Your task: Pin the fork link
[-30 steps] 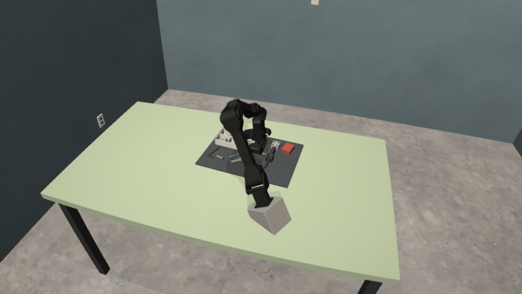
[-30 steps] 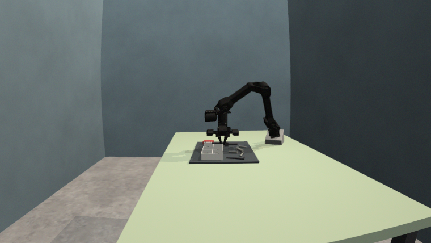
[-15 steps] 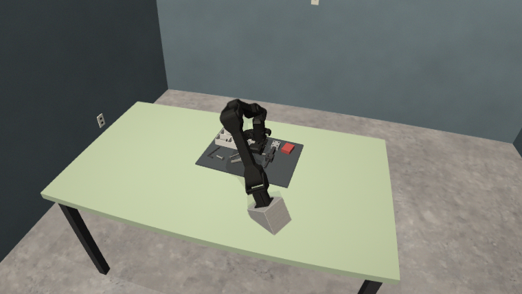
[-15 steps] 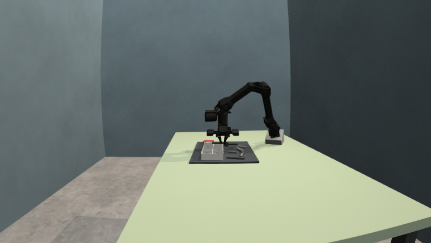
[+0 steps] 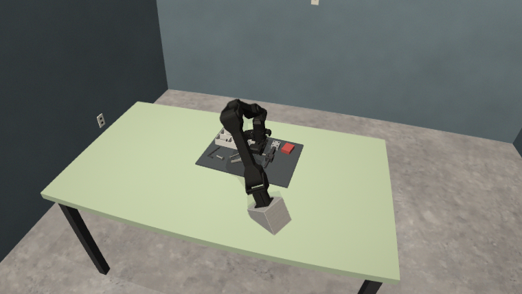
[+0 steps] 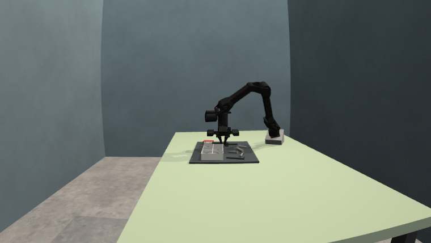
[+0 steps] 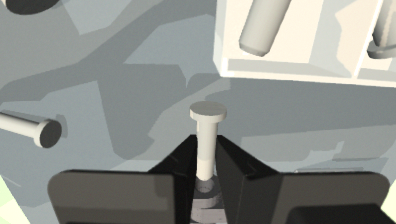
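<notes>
The eye plate lies 20 mm ahead of my hand, 50 mm to the right of it and 30 mm below it. The rest, counted from my hand: red block 100 mm ahead, 110 mm to the right, 30 mm below; then white parts box 50 mm ahead, 150 mm to the left, 30 mm below; then mat 50 mm to the left, 50 mm below.
</notes>
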